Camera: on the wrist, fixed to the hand. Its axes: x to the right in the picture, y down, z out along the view.
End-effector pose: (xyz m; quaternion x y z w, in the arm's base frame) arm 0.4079 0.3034 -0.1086 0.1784 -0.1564 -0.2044 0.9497
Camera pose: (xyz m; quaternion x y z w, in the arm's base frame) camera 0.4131 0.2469 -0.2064 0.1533 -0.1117 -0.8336 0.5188
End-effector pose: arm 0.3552 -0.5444 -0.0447 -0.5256 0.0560 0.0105 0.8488
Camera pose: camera 0.3633 -0.6485 -0.0013 -0.4555 -0.4442 -0.5001 0.5874
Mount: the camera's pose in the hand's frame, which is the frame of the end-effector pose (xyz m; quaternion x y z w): 0.0077 -0.0859 -0.0732 -0.0545 -0.1423 -0.6897 0.7079
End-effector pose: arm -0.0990 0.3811 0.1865 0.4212 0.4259 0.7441 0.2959
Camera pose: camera -0.1599 0.3988 0.0929 0.0942 0.5093 0.2859 0.8062
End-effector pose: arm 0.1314 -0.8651 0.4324 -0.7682 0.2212 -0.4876 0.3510
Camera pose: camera 0.0683 -0.8377 0.5222 0.7849 0.3966 0.4659 0.0982
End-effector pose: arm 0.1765 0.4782 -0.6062 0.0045 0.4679 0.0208 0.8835
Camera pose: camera 0.1231 0.3919 -0.6561 -0.3647 0.2075 -0.5698 0.7066
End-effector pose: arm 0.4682 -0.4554 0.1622 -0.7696 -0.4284 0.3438 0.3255
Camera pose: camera 0.4930 -0.4275 0.2690 -0.2182 -0.8991 0.1050 0.3646
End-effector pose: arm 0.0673 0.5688 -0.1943 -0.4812 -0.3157 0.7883 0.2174
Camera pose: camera 0.1328 0.6556 -0.1631 -0.0226 -0.6293 0.4594 0.6265
